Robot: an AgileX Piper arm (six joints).
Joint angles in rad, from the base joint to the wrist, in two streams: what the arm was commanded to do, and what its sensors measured. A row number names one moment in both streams.
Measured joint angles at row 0: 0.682 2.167 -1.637 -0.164 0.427 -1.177
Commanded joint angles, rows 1 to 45: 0.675 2.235 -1.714 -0.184 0.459 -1.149; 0.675 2.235 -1.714 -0.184 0.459 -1.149; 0.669 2.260 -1.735 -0.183 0.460 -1.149; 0.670 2.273 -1.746 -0.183 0.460 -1.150; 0.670 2.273 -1.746 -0.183 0.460 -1.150; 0.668 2.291 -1.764 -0.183 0.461 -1.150; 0.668 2.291 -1.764 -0.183 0.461 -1.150; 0.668 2.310 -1.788 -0.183 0.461 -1.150; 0.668 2.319 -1.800 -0.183 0.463 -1.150; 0.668 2.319 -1.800 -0.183 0.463 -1.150; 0.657 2.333 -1.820 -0.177 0.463 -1.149; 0.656 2.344 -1.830 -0.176 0.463 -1.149; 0.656 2.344 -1.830 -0.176 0.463 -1.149; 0.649 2.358 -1.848 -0.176 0.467 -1.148; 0.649 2.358 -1.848 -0.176 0.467 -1.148; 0.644 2.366 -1.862 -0.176 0.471 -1.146; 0.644 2.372 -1.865 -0.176 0.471 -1.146; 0.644 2.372 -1.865 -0.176 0.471 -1.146; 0.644 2.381 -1.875 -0.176 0.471 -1.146; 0.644 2.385 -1.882 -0.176 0.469 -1.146; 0.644 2.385 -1.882 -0.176 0.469 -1.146; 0.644 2.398 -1.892 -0.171 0.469 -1.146; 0.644 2.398 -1.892 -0.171 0.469 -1.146; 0.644 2.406 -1.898 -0.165 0.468 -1.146; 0.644 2.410 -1.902 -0.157 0.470 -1.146; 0.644 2.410 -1.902 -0.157 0.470 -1.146; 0.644 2.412 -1.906 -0.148 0.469 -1.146; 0.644 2.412 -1.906 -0.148 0.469 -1.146; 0.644 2.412 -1.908 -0.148 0.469 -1.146; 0.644 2.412 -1.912 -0.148 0.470 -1.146; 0.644 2.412 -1.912 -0.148 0.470 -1.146; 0.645 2.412 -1.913 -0.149 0.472 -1.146; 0.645 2.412 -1.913 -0.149 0.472 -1.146; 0.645 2.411 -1.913 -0.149 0.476 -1.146; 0.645 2.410 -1.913 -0.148 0.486 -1.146; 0.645 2.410 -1.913 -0.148 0.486 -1.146; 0.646 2.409 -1.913 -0.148 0.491 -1.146; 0.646 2.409 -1.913 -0.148 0.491 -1.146; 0.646 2.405 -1.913 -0.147 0.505 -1.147; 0.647 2.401 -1.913 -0.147 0.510 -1.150; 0.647 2.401 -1.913 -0.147 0.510 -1.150; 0.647 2.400 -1.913 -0.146 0.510 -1.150; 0.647 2.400 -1.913 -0.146 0.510 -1.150; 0.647 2.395 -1.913 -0.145 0.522 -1.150; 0.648 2.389 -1.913 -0.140 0.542 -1.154
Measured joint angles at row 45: 0.646 2.399 -1.915 -0.146 0.503 -1.153
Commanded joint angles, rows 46 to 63: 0.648 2.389 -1.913 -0.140 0.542 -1.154; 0.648 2.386 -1.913 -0.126 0.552 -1.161; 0.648 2.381 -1.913 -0.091 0.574 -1.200; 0.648 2.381 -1.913 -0.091 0.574 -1.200; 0.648 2.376 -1.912 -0.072 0.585 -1.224; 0.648 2.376 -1.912 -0.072 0.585 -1.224; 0.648 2.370 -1.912 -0.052 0.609 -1.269; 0.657 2.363 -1.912 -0.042 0.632 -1.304; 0.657 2.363 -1.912 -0.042 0.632 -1.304; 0.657 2.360 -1.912 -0.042 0.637 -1.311; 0.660 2.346 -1.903 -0.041 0.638 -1.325; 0.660 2.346 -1.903 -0.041 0.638 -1.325; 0.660 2.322 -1.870 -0.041 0.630 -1.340; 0.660 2.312 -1.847 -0.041 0.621 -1.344; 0.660 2.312 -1.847 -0.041 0.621 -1.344; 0.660 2.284 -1.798 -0.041 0.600 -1.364; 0.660 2.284 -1.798 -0.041 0.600 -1.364; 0.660 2.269 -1.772 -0.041 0.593 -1.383
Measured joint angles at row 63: 0.657 2.316 -1.828 -0.036 0.619 -1.328
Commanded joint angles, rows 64 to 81: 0.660 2.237 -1.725 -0.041 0.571 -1.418; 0.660 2.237 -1.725 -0.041 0.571 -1.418; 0.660 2.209 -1.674 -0.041 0.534 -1.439; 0.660 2.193 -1.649 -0.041 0.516 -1.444; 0.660 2.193 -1.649 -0.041 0.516 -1.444; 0.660 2.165 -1.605 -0.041 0.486 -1.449; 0.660 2.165 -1.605 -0.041 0.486 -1.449; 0.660 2.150 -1.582 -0.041 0.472 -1.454; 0.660 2.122 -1.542 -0.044 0.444 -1.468; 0.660 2.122 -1.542 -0.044 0.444 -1.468; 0.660 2.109 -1.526 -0.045 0.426 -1.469; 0.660 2.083 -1.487 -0.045 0.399 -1.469; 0.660 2.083 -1.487 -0.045 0.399 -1.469; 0.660 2.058 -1.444 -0.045 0.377 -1.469; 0.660 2.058 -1.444 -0.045 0.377 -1.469; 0.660 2.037 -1.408 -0.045 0.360 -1.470; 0.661 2.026 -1.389 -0.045 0.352 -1.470; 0.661 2.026 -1.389 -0.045 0.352 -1.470
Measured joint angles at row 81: 0.660 2.081 -1.424 -0.034 0.436 -1.453
